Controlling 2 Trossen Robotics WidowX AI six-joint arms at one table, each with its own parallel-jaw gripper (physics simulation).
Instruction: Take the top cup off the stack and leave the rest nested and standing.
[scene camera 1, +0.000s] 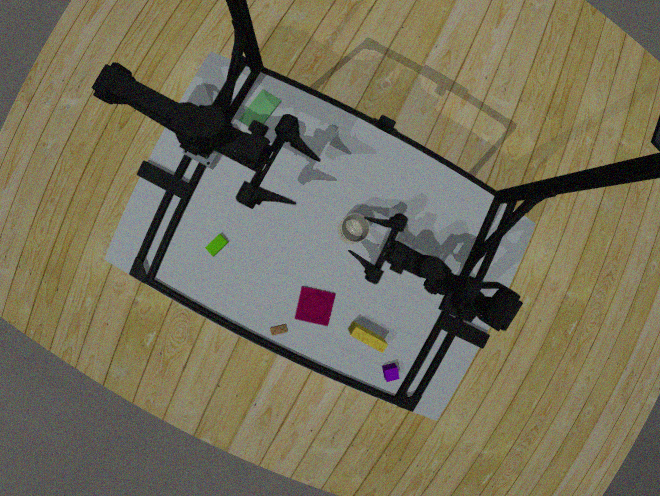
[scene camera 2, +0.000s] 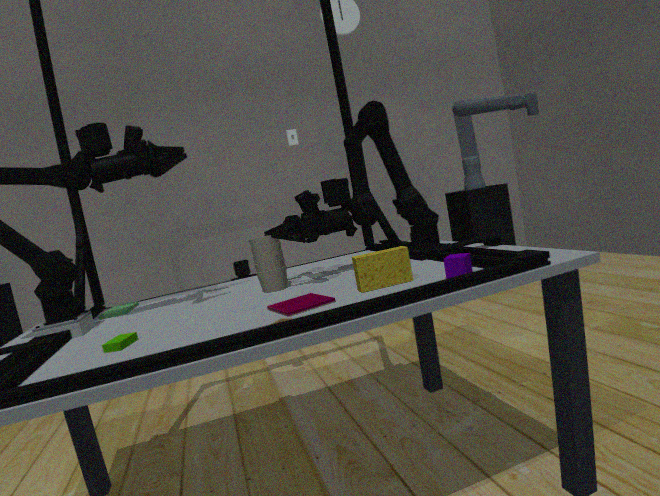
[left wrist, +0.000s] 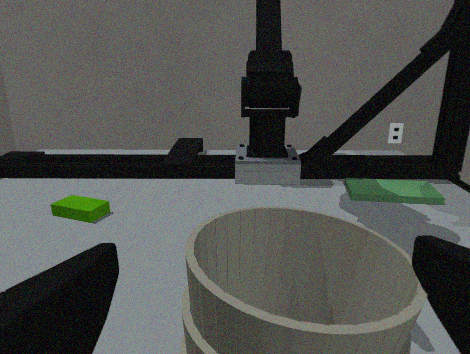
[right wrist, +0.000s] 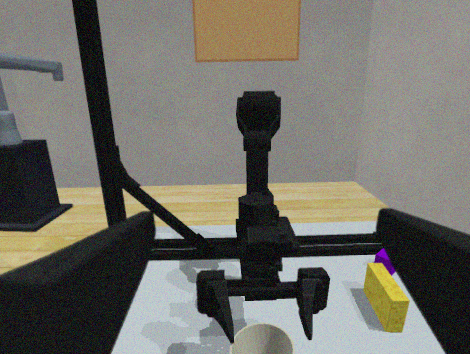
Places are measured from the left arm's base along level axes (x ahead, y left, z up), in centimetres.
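Pixels of known places: left gripper, fingertip midpoint: (scene camera 1: 356, 233) (scene camera 2: 267, 234) (left wrist: 265, 253) (right wrist: 271, 339); right gripper, fingertip midpoint: (scene camera 1: 308, 182) (scene camera 2: 185, 152) (right wrist: 265, 220); left arm's base, origin of the base link: (scene camera 1: 460, 301) (scene camera 2: 427, 247); right arm's base, origin of the base link: (scene camera 1: 203, 145) (scene camera 2: 62, 319) (left wrist: 266, 152).
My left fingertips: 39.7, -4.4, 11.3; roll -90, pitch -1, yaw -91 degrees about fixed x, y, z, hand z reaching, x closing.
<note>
For each thing: its middle in the pictures, then the offset to it from my left fingertips, as dx, dy, dz. "pt": a spot on its surface instead.
- top cup, surface spot: (left wrist: 240, 325) pt -2.2, +0.9, -0.7
- lower cup's rim, surface spot: (left wrist: 196, 336) pt -1.0, +2.1, -2.1
- magenta square, surface spot: (scene camera 2: 301, 304) (scene camera 1: 310, 313) pt +1.1, +25.6, -12.7
- yellow block, body centre: (scene camera 2: 382, 268) (right wrist: 383, 295) (scene camera 1: 367, 336) -16.7, +25.1, -10.0
- purple cube, body centre: (scene camera 2: 458, 265) (right wrist: 386, 262) (scene camera 1: 390, 372) -28.9, +33.2, -11.5
- small brown block, body centre: (scene camera 1: 278, 329) +7.6, +34.3, -13.1
- lime block, body centre: (left wrist: 80, 208) (scene camera 2: 120, 342) (scene camera 1: 216, 245) +34.2, +18.8, -12.7
- green slab, body centre: (left wrist: 390, 190) (scene camera 2: 119, 310) (scene camera 1: 260, 110) +39.9, -23.1, -13.0
A stack of pale wooden cups (scene camera 1: 354, 227) (scene camera 2: 269, 264) (right wrist: 261, 340) stands upright on the table. In the left wrist view the top cup (left wrist: 240, 325) shows its open mouth, with a lower cup's rim (left wrist: 196, 336) just beneath; the stack's base is out of that view. My left gripper (scene camera 1: 358, 235) (scene camera 2: 266, 233) (left wrist: 265, 253) is open and empty at the stack, its tips near top-rim height. In its wrist view the cup is closer to the right-hand finger. My right gripper (scene camera 1: 306, 181) (scene camera 2: 185, 154) is open and empty, raised above the table, away from the stack.
A magenta square (scene camera 1: 315, 305) (scene camera 2: 301, 304), yellow block (scene camera 1: 368, 337) (scene camera 2: 382, 269) (right wrist: 386, 295), purple cube (scene camera 1: 391, 371) (scene camera 2: 457, 265), small brown block (scene camera 1: 278, 329), lime block (scene camera 1: 216, 244) (scene camera 2: 120, 342) (left wrist: 80, 207) and green slab (scene camera 1: 261, 106) (left wrist: 395, 191) lie around the stack.
</note>
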